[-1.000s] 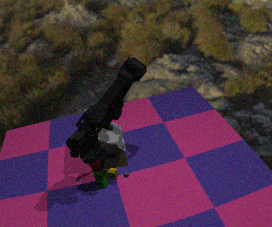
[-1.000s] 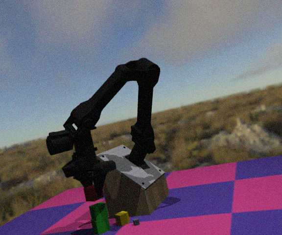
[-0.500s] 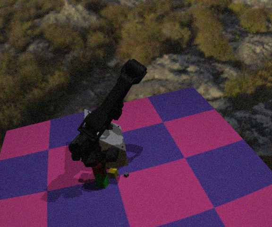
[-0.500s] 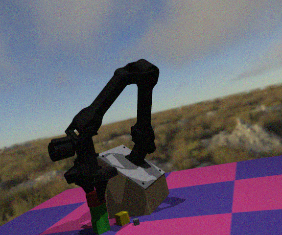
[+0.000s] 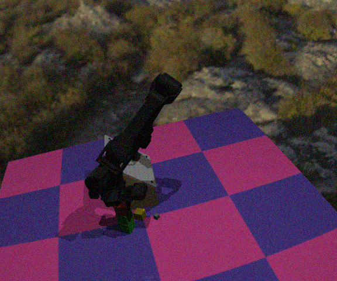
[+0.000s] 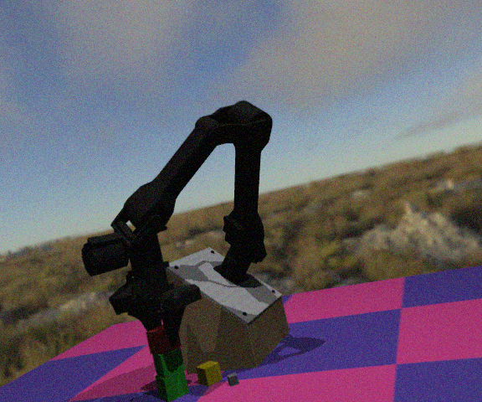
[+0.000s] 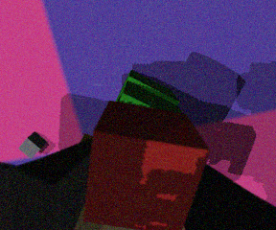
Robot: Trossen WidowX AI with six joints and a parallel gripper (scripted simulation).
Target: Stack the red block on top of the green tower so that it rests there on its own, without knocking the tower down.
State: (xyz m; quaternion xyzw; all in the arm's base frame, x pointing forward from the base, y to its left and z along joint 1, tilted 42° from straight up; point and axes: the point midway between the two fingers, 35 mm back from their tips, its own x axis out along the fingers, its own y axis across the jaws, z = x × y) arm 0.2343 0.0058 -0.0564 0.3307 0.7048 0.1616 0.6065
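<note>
My gripper tip is 10 mm below the red block. The rest, counted from my gripper tip: dark block 30 mm behind, 100 mm to the left, 80 mm below; yellow block 40 mm behind, 50 mm to the left, 70 mm below.
</note>
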